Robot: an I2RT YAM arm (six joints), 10 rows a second.
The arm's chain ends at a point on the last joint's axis. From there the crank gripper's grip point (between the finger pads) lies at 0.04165 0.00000 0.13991 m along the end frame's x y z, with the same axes.
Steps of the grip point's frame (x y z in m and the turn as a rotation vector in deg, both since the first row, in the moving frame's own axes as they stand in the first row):
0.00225 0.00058 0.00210 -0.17 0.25 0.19
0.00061 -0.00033 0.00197 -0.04 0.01 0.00
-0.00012 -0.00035 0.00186 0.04 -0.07 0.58
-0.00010 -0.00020 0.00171 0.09 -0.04 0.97
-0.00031 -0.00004 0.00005 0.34 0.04 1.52
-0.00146 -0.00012 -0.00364 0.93 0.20 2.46
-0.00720 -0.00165 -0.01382 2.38 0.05 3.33
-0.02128 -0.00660 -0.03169 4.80 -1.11 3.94
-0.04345 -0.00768 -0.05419 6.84 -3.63 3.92
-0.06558 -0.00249 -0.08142 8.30 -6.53 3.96
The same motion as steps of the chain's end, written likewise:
0.00164 0.00003 0.00228 -0.17 0.25 0.19
0.00059 -0.00043 0.00198 -0.04 0.01 0.00
0.00005 -0.00067 0.00181 0.04 -0.07 0.58
0.00000 -0.00068 0.00168 0.09 -0.04 0.97
-0.00040 -0.00032 0.00008 0.34 0.04 1.52
-0.00196 0.00035 -0.00349 0.93 0.20 2.46
-0.00742 0.00173 -0.01371 2.38 0.05 3.33
-0.01887 0.00237 -0.03210 4.80 -1.11 3.94
-0.03501 0.00658 -0.05571 6.84 -3.63 3.92
-0.05007 0.01568 -0.08398 8.30 -6.53 3.96

